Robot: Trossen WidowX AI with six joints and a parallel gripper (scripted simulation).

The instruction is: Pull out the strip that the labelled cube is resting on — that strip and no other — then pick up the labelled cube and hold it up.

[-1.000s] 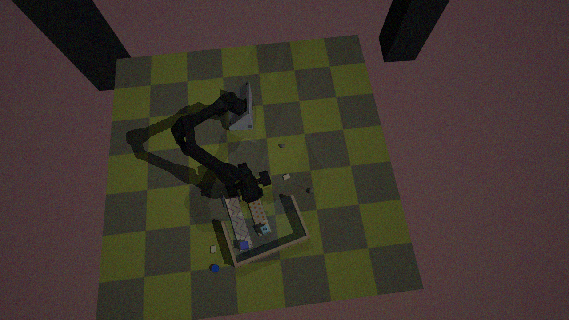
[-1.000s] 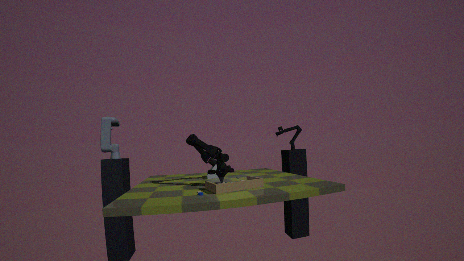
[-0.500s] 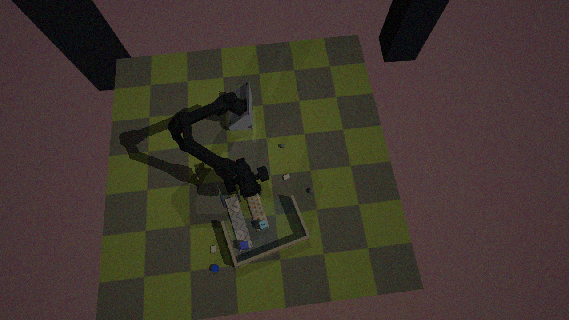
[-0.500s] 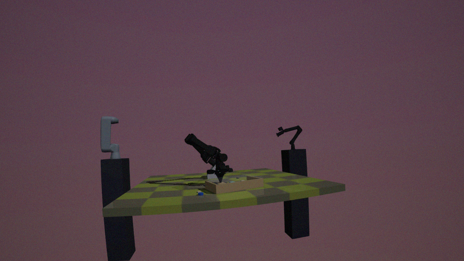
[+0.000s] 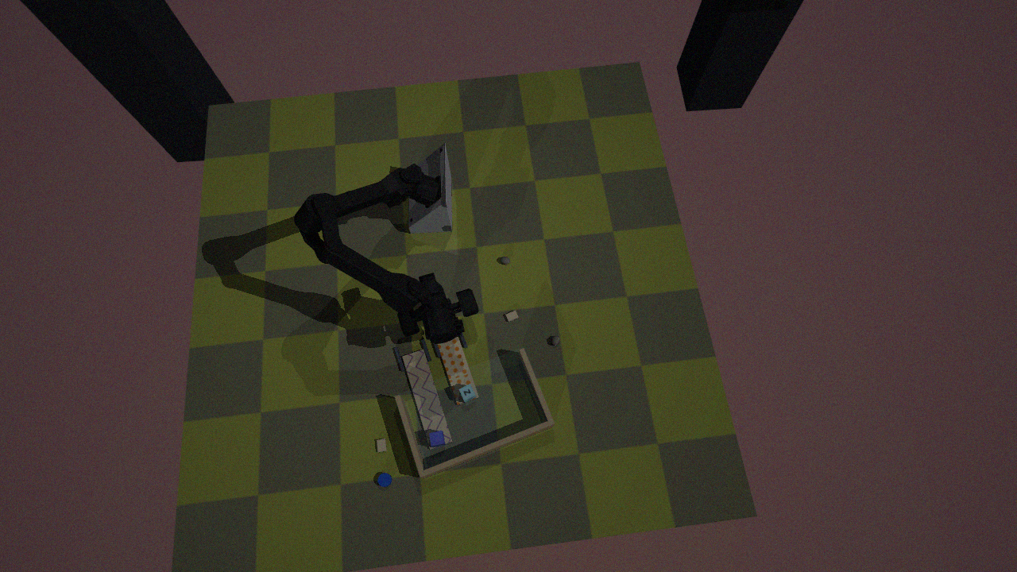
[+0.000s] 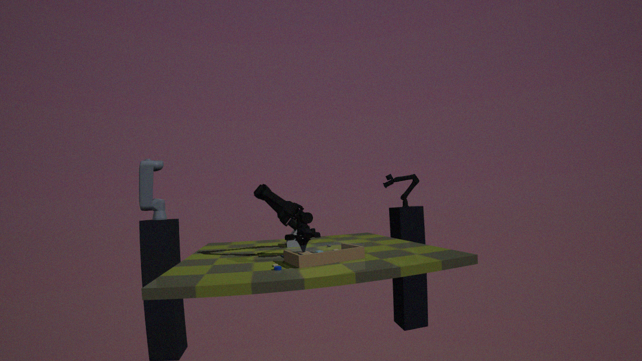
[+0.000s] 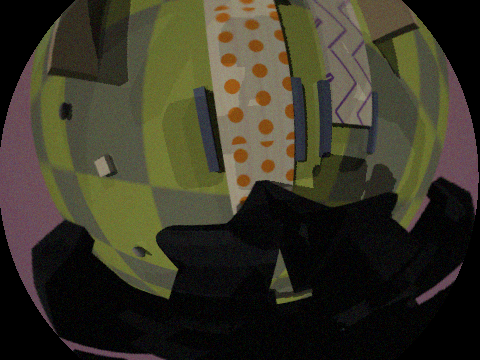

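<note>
My gripper tip is 9 cm short of the dotted strip and 2 cm to the right of it. The rest, counted from my gripper tip: blue disc 37 cm ahead, 14 cm to the right; then labelled cube 18 cm ahead, 6 cm to the left, 2 cm above.
</note>
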